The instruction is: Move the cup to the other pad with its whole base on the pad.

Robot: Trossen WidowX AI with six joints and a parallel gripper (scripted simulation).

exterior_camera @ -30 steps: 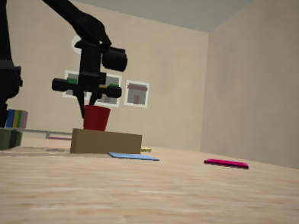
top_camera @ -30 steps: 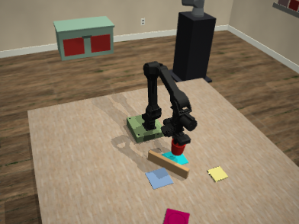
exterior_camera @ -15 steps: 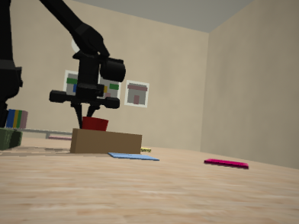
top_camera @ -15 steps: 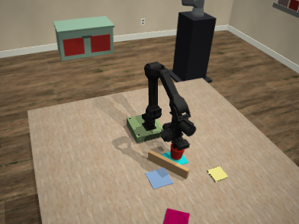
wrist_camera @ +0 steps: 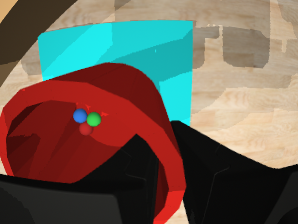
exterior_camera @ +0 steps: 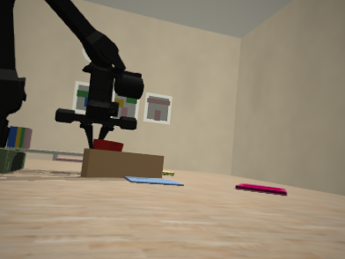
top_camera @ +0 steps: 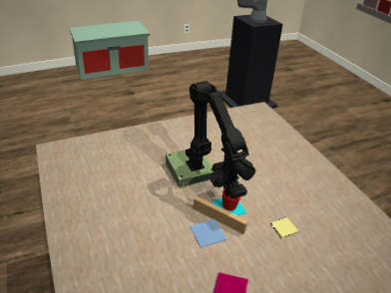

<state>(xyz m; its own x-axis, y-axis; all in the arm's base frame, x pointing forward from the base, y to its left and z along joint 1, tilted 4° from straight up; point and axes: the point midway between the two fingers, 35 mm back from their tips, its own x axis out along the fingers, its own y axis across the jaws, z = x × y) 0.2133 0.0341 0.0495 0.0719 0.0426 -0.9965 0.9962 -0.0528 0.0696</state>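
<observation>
Right now my hand is 3 cm short of the red cup and 5 cm above it. Round my hand: wooden bar: 7 cm ahead, 7 cm to the right, 6 cm below.
</observation>
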